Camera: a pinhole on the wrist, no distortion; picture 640 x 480 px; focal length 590.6 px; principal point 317.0 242.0 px. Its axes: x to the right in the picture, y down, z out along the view. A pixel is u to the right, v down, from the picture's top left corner.
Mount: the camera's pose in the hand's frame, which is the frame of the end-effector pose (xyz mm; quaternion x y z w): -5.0 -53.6 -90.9 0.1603 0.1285 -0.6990 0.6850
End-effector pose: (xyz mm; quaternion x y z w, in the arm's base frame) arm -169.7 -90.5 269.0 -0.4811 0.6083 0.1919 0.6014
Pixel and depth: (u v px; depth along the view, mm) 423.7 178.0 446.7
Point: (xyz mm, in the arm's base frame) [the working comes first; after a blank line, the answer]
In the camera's frame: 80.7 -48.4 446.7

220.0 25.7 385.8
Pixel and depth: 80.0 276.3 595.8
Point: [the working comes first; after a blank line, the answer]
In the camera's frame: -239.1 34.6 595.8

192.6 322.3 179.3
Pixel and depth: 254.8 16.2 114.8
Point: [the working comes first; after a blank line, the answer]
In the camera's frame: -12.1 -43.9 114.8

-99.3 -97.6 345.2
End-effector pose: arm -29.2 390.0 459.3 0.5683 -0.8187 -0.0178 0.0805
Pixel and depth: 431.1 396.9 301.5
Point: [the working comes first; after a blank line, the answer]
In the camera's frame: 58.2 79.1 301.5

138.6 243.6 275.4
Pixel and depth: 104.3 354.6 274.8
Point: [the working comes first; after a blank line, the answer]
In the camera's frame: -99.0 52.4 274.8

-3.2 318.4 254.6
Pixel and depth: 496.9 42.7 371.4
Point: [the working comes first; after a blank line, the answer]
In the camera's frame: 113.1 -125.3 371.4

271.6 410.1 210.1
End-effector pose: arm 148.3 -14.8 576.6 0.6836 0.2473 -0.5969 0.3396
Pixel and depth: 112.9 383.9 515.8
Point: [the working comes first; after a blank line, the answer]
In the camera's frame: -178.3 123.9 515.8

-206.6 -304.3 439.5
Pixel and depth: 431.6 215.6 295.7
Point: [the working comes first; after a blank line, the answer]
In the camera's frame: 57.4 -13.2 295.7

-124.9 13.5 562.3
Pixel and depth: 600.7 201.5 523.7
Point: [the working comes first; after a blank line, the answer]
In the camera's frame: 251.6 -35.9 523.7

-414.6 90.7 544.6
